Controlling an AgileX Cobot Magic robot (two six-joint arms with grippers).
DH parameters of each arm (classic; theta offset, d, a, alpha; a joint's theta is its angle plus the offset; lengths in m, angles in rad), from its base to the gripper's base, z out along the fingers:
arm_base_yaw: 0 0.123 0 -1.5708
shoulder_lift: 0.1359 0 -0.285 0
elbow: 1.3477 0 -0.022 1.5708
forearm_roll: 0 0.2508 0 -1.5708
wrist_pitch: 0 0 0.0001 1.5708
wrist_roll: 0 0.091 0 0
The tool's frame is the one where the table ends.
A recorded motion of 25 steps. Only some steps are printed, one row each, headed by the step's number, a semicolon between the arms.
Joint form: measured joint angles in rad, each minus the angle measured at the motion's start. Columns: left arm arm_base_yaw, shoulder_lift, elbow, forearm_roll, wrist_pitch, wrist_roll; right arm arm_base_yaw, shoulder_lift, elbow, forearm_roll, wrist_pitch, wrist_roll.
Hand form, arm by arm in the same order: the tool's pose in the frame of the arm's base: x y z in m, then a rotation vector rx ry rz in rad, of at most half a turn. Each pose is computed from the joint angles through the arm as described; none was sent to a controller.
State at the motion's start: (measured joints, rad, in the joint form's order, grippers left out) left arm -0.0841 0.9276 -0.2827 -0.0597 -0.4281 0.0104; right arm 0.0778 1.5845 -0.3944 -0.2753 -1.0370 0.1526
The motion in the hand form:
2: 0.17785 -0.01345 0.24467 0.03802 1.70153 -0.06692; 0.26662 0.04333 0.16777 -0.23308 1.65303 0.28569
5: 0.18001 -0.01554 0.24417 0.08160 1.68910 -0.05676; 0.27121 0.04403 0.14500 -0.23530 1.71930 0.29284
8: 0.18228 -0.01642 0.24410 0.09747 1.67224 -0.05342; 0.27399 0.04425 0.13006 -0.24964 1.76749 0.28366
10: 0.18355 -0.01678 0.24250 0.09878 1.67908 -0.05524; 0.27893 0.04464 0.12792 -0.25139 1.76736 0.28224
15: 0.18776 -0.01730 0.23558 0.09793 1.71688 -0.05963; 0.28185 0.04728 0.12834 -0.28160 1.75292 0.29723
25: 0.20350 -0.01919 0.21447 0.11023 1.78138 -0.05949; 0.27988 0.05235 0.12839 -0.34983 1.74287 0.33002
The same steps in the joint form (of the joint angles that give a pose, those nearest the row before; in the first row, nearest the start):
2: 0.0002 0.0162 0.0000 0.0210 -0.0153 -0.0001; 0.0000 0.0859 -0.0044 -0.0047 -0.0698 0.0006
5: -0.0020 0.0327 0.0000 0.0598 -0.0423 -0.0001; 0.0000 0.1807 -0.0098 -0.0061 -0.0917 -0.0077
8: -0.0020 0.0492 0.0000 0.0751 -0.0749 -0.0003; 0.0000 0.2399 -0.0175 -0.0060 -0.0916 -0.0272
10: -0.0029 0.0597 0.0000 0.0770 -0.0785 -0.0025; 0.0000 0.2589 -0.0363 -0.0060 -0.0916 -0.0292
15: -0.0029 0.0963 0.0000 0.0806 -0.0775 -0.0104; 0.0000 0.2676 -0.0506 -0.0355 -0.0988 -0.0292
25: -0.0029 0.2389 0.0000 0.0883 -0.1551 -0.0104; 0.0000 0.2676 -0.0512 -0.1019 -0.1034 -0.0292

